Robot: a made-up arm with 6 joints. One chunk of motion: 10 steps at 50 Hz.
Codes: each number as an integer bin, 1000 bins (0 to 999) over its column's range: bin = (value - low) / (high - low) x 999, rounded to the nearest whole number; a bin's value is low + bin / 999 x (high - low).
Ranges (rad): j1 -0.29..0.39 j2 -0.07..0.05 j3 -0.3..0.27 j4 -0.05..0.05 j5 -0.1..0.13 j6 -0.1..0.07
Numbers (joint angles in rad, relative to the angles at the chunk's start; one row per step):
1: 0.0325 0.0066 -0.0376 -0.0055 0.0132 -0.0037
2: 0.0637 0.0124 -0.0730 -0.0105 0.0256 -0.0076
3: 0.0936 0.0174 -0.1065 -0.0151 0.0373 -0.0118
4: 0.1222 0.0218 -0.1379 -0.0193 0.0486 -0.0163
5: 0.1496 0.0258 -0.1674 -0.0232 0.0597 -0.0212
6: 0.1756 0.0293 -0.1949 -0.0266 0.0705 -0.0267
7: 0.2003 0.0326 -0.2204 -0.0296 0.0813 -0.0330
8: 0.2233 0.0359 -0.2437 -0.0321 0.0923 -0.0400
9: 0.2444 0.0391 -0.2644 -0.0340 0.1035 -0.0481
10: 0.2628 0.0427 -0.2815 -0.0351 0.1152 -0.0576
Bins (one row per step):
1: 474 638 460 445 492 566
2: 520 686 398 395 546 543
3: 564 728 339 349 596 518
4: 606 764 284 307 645 492
5: 646 798 232 268 694 463
6: 684 827 184 234 741 431
7: 720 854 140 204 787 394
8: 754 882 99 179 835 353
9: 785 908 62 160 884 305
10: 812 938 32 149 935 249

